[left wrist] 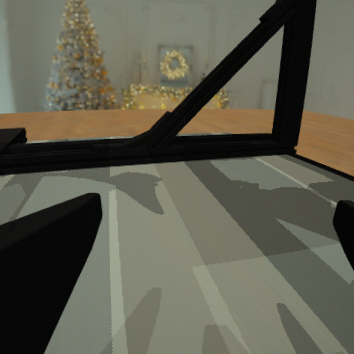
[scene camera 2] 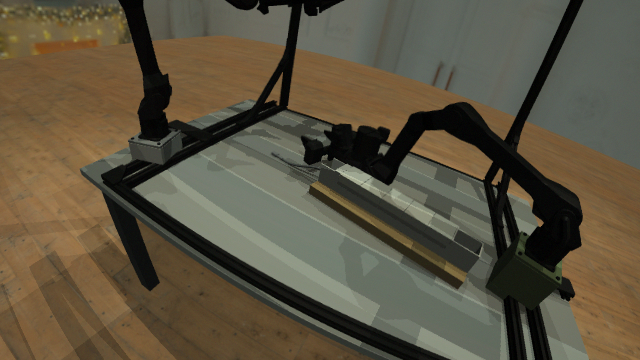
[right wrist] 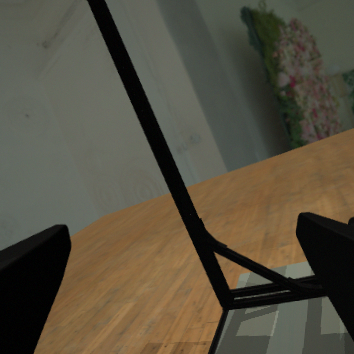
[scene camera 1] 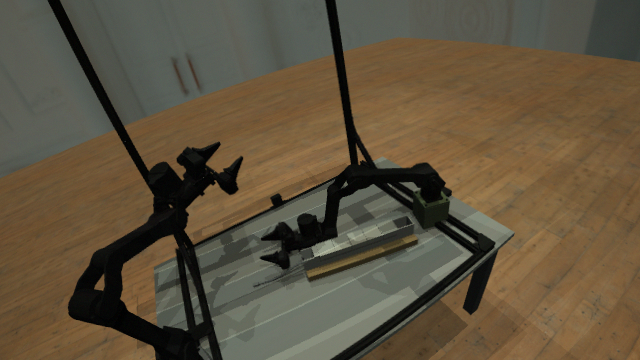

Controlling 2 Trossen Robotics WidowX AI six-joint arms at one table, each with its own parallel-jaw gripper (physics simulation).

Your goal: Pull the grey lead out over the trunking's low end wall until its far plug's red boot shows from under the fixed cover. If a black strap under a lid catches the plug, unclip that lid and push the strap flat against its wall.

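Places are measured from the left arm's base along level axes (x back, y right, z up), in centimetres.
Where they show: left gripper, fingertip midpoint: (left wrist: 218, 208) (scene camera 2: 313, 134) (scene camera 1: 260, 248); right gripper, fingertip midpoint: (right wrist: 184, 230) (scene camera 1: 230, 149); left arm's base at its link origin: (scene camera 2: 540, 255) (scene camera 1: 431, 196); right arm's base at its link origin: (scene camera 2: 155, 134).
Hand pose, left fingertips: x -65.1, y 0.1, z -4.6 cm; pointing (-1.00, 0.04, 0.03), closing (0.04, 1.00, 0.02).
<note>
Things, the pixels of their top centre, and the offset from my left fingertips. "spot": a spot on its surface instead.
- grey trunking at its top centre: (scene camera 2: 399, 200) (scene camera 1: 357, 236) dx +34.7, dy -7.2, dz +1.6 cm
- thin grey lead at a spot on its surface: (scene camera 2: 283, 160) spot: dx +0.7, dy -11.1, dz -5.7 cm
- wooden strip at a spot on its surface: (scene camera 2: 385, 233) (scene camera 1: 368, 257) spot: dx +36.5, dy -12.5, dz -3.9 cm
The grey trunking (scene camera 1: 360, 245) (scene camera 2: 395, 220) lies on the table with pale lids (scene camera 1: 370, 233) (scene camera 2: 390, 194) along its top. The thin grey lead (scene camera 1: 257, 285) (scene camera 2: 282, 160) runs out past its left end onto the table. No red boot or black strap can be made out. My left gripper (scene camera 1: 263, 247) (scene camera 2: 315, 135) (left wrist: 218, 208) is open and empty, above the table beside the trunking's lead end. My right gripper (scene camera 1: 230, 151) (right wrist: 184, 230) is open and empty, raised high above the table and well away from the lead. It is cut off at the top in scene camera 2.
A wooden strip (scene camera 1: 362, 258) (scene camera 2: 385, 233) lies along the trunking's long side. The left arm reaches over the trunking from a green base block (scene camera 1: 431, 211) (scene camera 2: 522, 280) near its other end. A pale base block (scene camera 2: 156, 147) carries the right arm. Black rails and uprights frame the table.
</note>
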